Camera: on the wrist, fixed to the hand. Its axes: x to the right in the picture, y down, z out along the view.
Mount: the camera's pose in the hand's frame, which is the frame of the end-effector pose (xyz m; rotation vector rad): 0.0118 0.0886 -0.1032 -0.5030 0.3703 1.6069
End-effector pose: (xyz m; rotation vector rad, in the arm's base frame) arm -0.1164 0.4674 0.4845 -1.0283 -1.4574 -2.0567
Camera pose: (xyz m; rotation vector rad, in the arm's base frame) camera -0.0963 0.3403 0.5300 -1.2133 0.2672 -1.1531
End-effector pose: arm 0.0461 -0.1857 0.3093 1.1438 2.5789 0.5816
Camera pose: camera 0.0556 -0.1489 0.4404 -2.4123 -0.8094 -1.4165
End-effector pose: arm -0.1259 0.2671 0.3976 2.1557 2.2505 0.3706
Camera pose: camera -0.0563 0.2640 0.5150 -2.8518 0.1377 -1.0641
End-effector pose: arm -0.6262 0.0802 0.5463 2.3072 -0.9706 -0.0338
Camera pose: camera -0.6478 0.0811 0.6811 0.5931 -1.9748 0.6743
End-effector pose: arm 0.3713 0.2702 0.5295 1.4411 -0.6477 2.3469
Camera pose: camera 0.2455 0.2497 0.4807 0.0015 1.7244 -1.7664
